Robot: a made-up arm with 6 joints. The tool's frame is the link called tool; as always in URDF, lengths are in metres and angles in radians.
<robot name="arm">
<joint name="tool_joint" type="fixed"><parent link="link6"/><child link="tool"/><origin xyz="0 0 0"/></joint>
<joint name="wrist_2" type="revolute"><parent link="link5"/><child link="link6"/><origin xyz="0 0 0.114"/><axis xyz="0 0 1"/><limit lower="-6.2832" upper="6.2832" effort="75" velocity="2.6"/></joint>
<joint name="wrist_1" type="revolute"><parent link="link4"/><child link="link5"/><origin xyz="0 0 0"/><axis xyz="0 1 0"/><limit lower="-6.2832" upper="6.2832" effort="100" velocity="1.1"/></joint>
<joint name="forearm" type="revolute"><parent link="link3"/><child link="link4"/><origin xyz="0 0 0.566"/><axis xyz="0 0 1"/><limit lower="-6.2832" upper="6.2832" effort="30" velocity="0.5"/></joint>
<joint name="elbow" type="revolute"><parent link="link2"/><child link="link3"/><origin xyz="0 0 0.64"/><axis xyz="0 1 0"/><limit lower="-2.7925" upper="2.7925" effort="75" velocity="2.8"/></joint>
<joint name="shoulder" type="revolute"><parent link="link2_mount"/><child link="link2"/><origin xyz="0 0.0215 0"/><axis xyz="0 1 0"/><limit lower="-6.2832" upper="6.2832" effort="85" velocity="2.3"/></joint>
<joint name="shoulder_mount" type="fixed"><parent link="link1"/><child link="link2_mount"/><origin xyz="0 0.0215 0"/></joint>
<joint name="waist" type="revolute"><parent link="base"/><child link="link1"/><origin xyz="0 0 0.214"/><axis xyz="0 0 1"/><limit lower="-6.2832" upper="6.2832" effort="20" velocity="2.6"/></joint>
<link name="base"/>
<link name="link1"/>
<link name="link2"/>
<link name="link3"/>
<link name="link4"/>
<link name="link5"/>
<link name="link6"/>
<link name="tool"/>
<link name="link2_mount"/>
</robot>
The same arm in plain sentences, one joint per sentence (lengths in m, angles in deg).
The arm has six revolute joints in a row. What follows holds with every joint at zero, and every direction is one of the base frame's.
Joint 1 is mounted 0.214 m along +z from the base frame's origin and turns about +z, from -360 to 360 deg.
Joint 2 is mounted 0.043 m along +y from joint 1 and turns about +y, from -360 to 360 deg.
Joint 3 is mounted 0.64 m along +z from joint 2 and turns about +y, from -160 to 160 deg.
Joint 4 is mounted 0.566 m along +z from joint 3 and turns about +z, from -360 to 360 deg.
Joint 5 is mounted at the same point as joint 4 and turns about +y, from -360 to 360 deg.
Joint 6 is mounted 0.114 m along +z from joint 5 and turns about +z, from -360 to 360 deg.
The tool frame, which is the frame that the pose is given for, is mounted at the same point as joint 6; its axes are parallel to the base frame's.

